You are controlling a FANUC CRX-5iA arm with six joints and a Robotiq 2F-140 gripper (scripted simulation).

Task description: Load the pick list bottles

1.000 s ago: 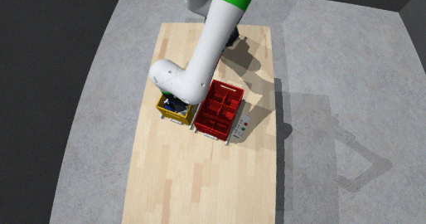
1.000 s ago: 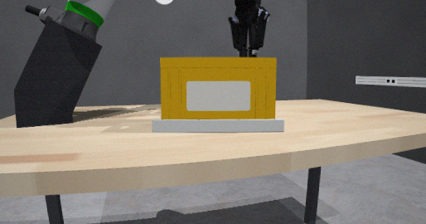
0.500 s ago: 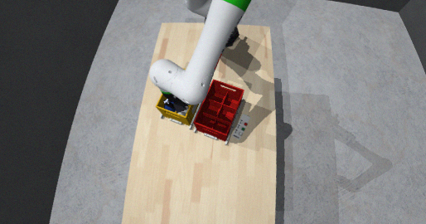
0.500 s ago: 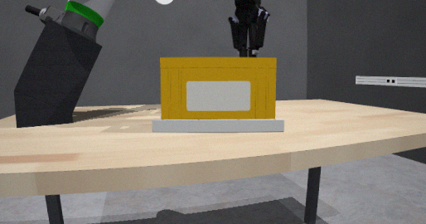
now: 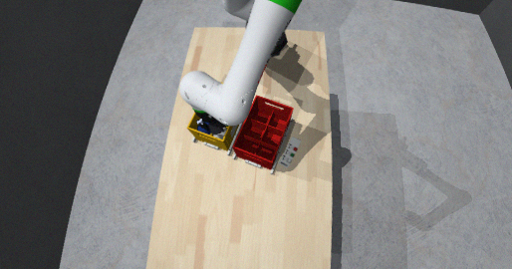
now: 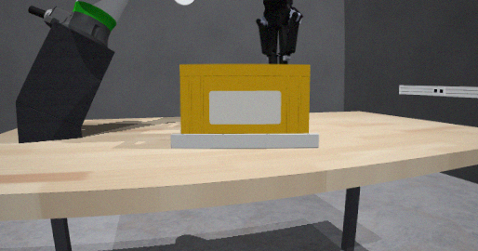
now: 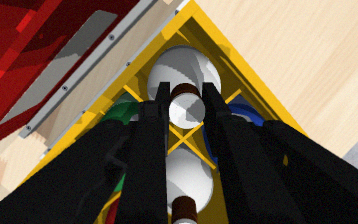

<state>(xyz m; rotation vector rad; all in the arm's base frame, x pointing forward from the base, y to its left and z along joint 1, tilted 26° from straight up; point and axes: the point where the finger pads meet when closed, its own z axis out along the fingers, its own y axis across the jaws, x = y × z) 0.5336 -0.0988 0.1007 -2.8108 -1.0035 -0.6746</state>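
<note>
The green bottle is 90 mm behind my hand and 80 mm below it. Round my hand: yellow crate (90 mm below, 90 mm behind, 40 mm to the right); blue bottle (90 mm to the right, 80 mm below, 10 mm behind); red bottle (180 mm behind, 80 mm to the right, 80 mm below).
</note>
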